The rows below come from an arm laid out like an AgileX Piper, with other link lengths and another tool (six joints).
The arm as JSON. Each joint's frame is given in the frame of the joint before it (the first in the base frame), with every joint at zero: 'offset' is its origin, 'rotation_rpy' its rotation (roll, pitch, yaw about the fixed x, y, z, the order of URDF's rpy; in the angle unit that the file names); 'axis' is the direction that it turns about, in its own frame. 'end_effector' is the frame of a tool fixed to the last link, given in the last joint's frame.
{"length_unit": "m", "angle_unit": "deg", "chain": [
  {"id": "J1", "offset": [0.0, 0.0, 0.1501], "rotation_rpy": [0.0, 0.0, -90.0], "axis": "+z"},
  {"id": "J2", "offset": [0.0, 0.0, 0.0], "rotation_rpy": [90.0, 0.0, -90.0], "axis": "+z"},
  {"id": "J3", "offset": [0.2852, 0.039, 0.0], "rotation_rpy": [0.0, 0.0, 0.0], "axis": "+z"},
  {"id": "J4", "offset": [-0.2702, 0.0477, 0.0], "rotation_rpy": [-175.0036, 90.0, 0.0], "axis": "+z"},
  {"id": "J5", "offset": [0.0, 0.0, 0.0], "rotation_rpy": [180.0, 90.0, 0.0], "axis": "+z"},
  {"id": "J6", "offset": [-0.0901, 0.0, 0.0], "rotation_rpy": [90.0, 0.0, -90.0], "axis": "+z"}
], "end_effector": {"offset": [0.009, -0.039, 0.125], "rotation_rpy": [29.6, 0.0, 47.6]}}
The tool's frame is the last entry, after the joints.
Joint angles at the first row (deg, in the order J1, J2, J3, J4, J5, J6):
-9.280, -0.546, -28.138, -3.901, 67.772, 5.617
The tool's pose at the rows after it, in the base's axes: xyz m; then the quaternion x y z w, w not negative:
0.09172, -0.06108, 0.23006, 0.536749, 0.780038, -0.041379, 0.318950
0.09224, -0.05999, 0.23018, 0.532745, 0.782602, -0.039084, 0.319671
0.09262, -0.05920, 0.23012, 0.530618, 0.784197, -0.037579, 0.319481
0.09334, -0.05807, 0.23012, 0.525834, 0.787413, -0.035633, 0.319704
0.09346, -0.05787, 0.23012, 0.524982, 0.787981, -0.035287, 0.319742
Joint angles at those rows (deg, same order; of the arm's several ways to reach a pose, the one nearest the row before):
-5.883, -0.938, -28.137, -3.799, 67.718, 5.618
-5.304, -1.029, -28.137, -3.756, 67.719, 5.618
-5.017, -1.027, -28.139, -3.661, 67.718, 5.615
-4.318, -1.026, -28.138, -3.663, 67.716, 5.617
-4.192, -1.027, -28.139, -3.664, 67.718, 5.618

